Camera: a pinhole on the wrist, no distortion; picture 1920 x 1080 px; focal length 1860.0 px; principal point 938.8 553.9 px. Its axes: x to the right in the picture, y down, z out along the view. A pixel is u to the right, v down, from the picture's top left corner.
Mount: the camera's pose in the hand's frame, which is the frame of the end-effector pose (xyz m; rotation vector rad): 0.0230 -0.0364 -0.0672 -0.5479 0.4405 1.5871
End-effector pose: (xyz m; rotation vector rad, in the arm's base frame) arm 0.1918 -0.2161 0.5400 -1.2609 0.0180 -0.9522
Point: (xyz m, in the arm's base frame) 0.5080 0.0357 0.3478
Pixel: 1300.9 624.1
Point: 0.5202 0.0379 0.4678
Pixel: 918.5 412.1
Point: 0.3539 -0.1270 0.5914
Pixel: 411.2 33.2
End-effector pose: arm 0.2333 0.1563 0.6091 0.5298 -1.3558 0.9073
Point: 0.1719 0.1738 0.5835
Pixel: 1404.7 962.1
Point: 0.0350 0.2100 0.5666
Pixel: 1770.2 684.5
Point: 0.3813 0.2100 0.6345
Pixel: behind the camera
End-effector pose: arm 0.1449 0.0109 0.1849 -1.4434 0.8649 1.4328
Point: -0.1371 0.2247 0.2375
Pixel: 770.5 725.0
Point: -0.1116 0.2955 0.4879
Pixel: outside the picture
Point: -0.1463 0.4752 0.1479
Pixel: 169.9 295.8
